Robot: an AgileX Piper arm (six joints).
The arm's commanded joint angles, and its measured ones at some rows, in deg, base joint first. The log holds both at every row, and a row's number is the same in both.
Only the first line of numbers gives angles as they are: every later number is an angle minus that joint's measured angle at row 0.
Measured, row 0: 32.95 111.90 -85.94 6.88 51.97 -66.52
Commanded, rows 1 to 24: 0.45 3.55 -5.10 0.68 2.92 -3.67; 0.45 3.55 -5.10 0.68 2.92 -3.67; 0.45 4.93 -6.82 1.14 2.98 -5.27; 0.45 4.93 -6.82 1.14 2.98 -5.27; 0.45 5.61 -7.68 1.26 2.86 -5.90; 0.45 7.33 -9.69 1.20 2.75 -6.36; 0.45 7.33 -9.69 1.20 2.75 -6.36; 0.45 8.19 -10.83 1.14 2.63 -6.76; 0.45 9.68 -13.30 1.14 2.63 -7.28; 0.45 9.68 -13.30 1.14 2.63 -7.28; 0.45 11.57 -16.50 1.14 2.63 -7.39; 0.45 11.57 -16.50 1.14 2.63 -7.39; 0.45 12.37 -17.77 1.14 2.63 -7.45; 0.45 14.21 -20.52 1.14 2.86 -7.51; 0.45 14.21 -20.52 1.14 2.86 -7.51; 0.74 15.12 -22.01 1.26 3.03 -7.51; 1.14 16.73 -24.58 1.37 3.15 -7.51; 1.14 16.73 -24.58 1.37 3.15 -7.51; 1.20 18.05 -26.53 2.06 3.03 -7.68; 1.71 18.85 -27.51 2.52 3.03 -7.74; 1.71 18.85 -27.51 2.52 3.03 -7.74; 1.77 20.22 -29.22 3.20 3.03 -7.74; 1.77 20.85 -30.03 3.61 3.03 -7.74; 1.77 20.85 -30.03 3.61 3.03 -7.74
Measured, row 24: 1.43 19.14 -28.02 1.94 2.17 -7.11
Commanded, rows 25 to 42: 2.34 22.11 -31.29 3.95 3.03 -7.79; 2.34 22.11 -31.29 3.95 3.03 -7.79; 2.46 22.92 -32.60 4.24 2.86 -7.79; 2.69 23.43 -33.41 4.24 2.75 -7.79; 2.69 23.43 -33.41 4.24 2.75 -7.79; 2.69 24.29 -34.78 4.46 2.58 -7.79; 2.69 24.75 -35.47 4.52 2.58 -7.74; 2.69 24.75 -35.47 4.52 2.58 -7.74; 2.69 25.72 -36.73 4.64 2.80 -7.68; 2.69 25.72 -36.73 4.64 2.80 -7.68; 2.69 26.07 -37.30 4.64 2.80 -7.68; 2.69 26.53 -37.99 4.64 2.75 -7.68; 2.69 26.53 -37.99 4.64 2.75 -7.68; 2.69 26.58 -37.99 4.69 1.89 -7.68; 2.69 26.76 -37.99 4.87 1.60 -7.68; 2.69 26.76 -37.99 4.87 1.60 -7.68; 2.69 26.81 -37.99 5.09 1.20 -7.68; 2.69 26.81 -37.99 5.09 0.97 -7.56
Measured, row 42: 2.63 26.41 -37.53 4.24 1.43 -7.11
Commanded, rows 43 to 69: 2.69 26.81 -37.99 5.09 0.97 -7.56; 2.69 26.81 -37.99 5.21 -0.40 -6.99; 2.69 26.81 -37.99 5.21 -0.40 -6.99; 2.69 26.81 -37.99 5.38 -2.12 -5.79; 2.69 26.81 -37.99 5.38 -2.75 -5.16; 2.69 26.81 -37.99 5.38 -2.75 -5.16; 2.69 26.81 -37.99 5.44 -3.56 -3.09; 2.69 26.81 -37.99 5.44 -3.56 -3.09; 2.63 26.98 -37.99 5.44 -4.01 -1.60; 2.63 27.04 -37.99 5.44 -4.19 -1.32; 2.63 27.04 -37.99 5.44 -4.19 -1.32; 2.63 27.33 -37.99 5.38 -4.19 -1.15; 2.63 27.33 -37.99 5.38 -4.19 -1.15; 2.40 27.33 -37.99 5.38 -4.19 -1.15; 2.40 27.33 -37.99 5.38 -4.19 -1.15; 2.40 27.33 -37.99 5.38 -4.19 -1.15; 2.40 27.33 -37.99 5.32 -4.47 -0.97; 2.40 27.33 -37.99 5.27 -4.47 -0.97; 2.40 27.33 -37.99 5.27 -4.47 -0.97; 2.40 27.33 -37.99 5.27 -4.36 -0.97; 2.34 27.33 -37.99 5.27 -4.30 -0.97; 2.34 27.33 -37.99 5.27 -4.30 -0.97; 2.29 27.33 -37.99 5.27 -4.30 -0.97; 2.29 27.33 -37.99 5.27 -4.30 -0.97; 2.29 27.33 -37.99 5.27 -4.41 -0.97; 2.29 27.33 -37.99 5.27 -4.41 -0.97; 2.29 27.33 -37.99 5.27 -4.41 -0.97
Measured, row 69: 2.57 26.87 -37.70 4.75 -4.30 -1.09
